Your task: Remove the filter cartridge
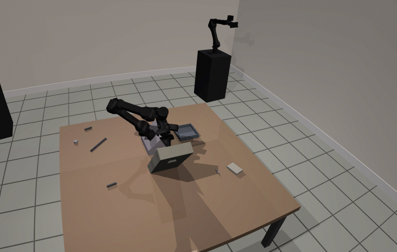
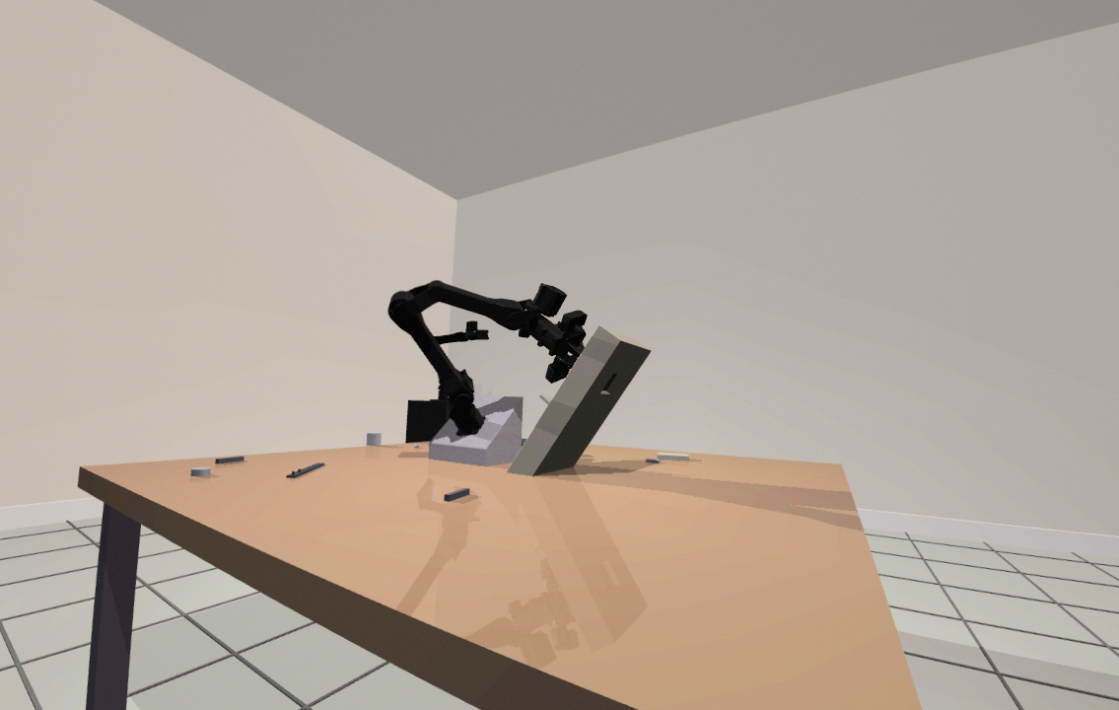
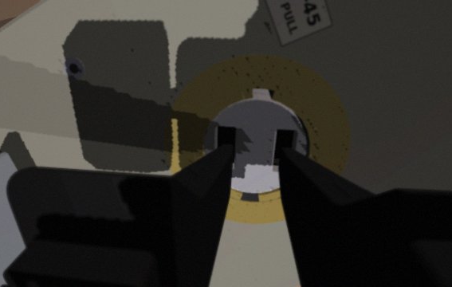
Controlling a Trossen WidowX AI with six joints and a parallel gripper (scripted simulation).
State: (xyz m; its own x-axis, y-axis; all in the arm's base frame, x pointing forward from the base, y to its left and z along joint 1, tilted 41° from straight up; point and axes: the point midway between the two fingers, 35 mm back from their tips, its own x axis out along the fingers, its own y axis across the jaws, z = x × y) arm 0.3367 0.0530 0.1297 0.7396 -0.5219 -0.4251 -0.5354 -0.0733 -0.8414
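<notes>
Right now the round filter cartridge is 2 cm ahead of my gripper tip and 1 cm below it. The rest, counted from my gripper tip: dark tray: 36 cm behind, 34 cm to the left, 23 cm below; pale block: 12 cm ahead, 42 cm to the left, 23 cm below; beige service panel: 3 cm behind, 9 cm below.
</notes>
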